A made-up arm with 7 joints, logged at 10 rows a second.
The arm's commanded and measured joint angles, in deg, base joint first. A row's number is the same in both.
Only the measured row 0 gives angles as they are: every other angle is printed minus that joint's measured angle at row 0.
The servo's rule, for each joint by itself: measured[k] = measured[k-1] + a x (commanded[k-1-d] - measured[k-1]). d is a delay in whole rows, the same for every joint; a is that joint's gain. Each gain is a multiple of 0.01, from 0.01 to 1. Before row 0 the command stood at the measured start. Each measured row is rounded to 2 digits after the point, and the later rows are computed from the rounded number. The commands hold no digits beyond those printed.
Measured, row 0:
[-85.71, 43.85, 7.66, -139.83, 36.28, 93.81, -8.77]
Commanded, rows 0 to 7:
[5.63, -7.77, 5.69, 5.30, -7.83, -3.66, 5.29]
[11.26, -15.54, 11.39, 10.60, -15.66, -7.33, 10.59]
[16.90, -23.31, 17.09, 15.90, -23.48, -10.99, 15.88]
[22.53, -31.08, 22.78, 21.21, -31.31, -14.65, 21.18]
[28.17, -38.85, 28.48, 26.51, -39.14, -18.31, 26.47]
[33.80, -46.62, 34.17, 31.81, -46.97, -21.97, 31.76]
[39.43, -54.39, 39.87, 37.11, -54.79, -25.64, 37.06]
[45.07, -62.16, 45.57, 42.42, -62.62, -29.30, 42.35]
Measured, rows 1 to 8:
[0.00, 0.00, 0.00, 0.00, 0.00, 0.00, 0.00]
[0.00, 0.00, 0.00, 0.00, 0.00, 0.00, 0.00]
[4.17, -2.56, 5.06, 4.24, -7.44, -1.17, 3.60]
[9.42, -6.84, 10.69, 9.33, -15.25, -3.14, 8.35]
[14.96, -12.28, 16.39, 14.59, -23.07, -5.65, 13.47]
[20.56, -18.48, 22.08, 19.89, -30.90, -8.53, 18.71]
[26.19, -25.20, 27.78, 25.19, -38.73, -11.66, 23.99]
[31.82, -32.27, 33.47, 30.49, -46.56, -14.96, 29.27]
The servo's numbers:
d 2
a 0.74 0.33 0.89 0.80 0.95 0.32 0.68

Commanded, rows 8 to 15:
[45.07, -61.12, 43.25, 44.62, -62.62, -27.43, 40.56]
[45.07, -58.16, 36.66, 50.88, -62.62, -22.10, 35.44]
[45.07, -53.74, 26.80, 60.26, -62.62, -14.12, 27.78]
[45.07, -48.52, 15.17, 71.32, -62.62, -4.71, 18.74]
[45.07, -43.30, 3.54, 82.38, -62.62, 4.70, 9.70]
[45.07, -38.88, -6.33, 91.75, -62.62, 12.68, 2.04]
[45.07, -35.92, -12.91, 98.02, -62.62, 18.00, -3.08]
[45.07, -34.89, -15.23, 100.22, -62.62, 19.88, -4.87]
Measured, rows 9 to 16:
[37.45, -39.57, 39.17, 35.79, -54.38, -18.38, 34.57]
[43.09, -47.02, 44.87, 41.09, -62.21, -21.87, 39.86]
[44.56, -51.67, 43.43, 43.91, -62.60, -23.65, 40.34]
[44.94, -53.81, 37.40, 49.49, -62.62, -23.15, 37.01]
[45.04, -53.79, 27.97, 58.11, -62.62, -20.26, 30.73]
[45.06, -52.05, 16.58, 68.68, -62.62, -15.28, 22.58]
[45.07, -49.16, 4.97, 79.64, -62.62, -8.89, 13.82]
[45.07, -45.77, -5.09, 89.33, -62.62, -1.99, 5.81]

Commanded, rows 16 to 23:
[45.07, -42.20, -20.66, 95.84, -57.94, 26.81, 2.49]
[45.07, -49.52, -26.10, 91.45, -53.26, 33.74, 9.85]
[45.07, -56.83, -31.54, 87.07, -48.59, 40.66, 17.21]
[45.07, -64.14, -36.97, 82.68, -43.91, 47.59, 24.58]
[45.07, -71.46, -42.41, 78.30, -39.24, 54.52, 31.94]
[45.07, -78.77, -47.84, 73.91, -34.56, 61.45, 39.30]
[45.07, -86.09, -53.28, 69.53, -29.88, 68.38, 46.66]
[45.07, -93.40, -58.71, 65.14, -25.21, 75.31, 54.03]
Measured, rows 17 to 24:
[45.07, -42.52, -12.05, 96.28, -62.62, 4.41, -0.24]
[45.07, -40.00, -14.88, 99.43, -62.62, 9.36, -3.39]
[45.07, -40.73, -20.02, 96.56, -58.17, 14.94, 0.61]
[45.07, -43.63, -25.43, 92.47, -53.51, 20.96, 6.89]
[45.07, -47.99, -30.87, 88.15, -48.84, 27.26, 13.91]
[45.07, -53.32, -36.30, 83.77, -44.16, 33.77, 21.17]
[45.07, -59.31, -41.74, 79.39, -39.49, 40.41, 28.49]
[45.07, -65.73, -47.17, 75.01, -34.81, 47.14, 35.84]

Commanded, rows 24 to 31:
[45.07, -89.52, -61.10, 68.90, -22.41, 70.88, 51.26]
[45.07, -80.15, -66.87, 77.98, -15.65, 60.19, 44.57]
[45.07, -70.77, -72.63, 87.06, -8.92, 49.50, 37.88]
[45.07, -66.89, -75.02, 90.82, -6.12, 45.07, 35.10]
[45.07, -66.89, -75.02, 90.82, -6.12, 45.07, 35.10]
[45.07, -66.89, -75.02, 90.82, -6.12, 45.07, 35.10]
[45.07, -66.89, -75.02, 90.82, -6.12, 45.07, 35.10]
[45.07, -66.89, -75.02, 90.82, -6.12, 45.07, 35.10]
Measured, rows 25 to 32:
[45.07, -72.45, -52.61, 70.63, -30.13, 53.94, 43.20]
[45.07, -79.36, -58.04, 66.24, -25.46, 60.78, 50.56]
[45.07, -82.71, -60.76, 68.37, -22.56, 64.01, 51.04]
[45.07, -81.87, -66.20, 76.06, -16.00, 62.79, 46.64]
[45.07, -78.21, -71.92, 84.86, -9.27, 58.54, 40.68]
[45.07, -74.47, -74.68, 89.63, -6.28, 54.23, 36.89]
[45.07, -71.97, -74.98, 90.58, -6.13, 51.30, 35.67]
[45.07, -70.29, -75.02, 90.77, -6.12, 49.31, 35.28]

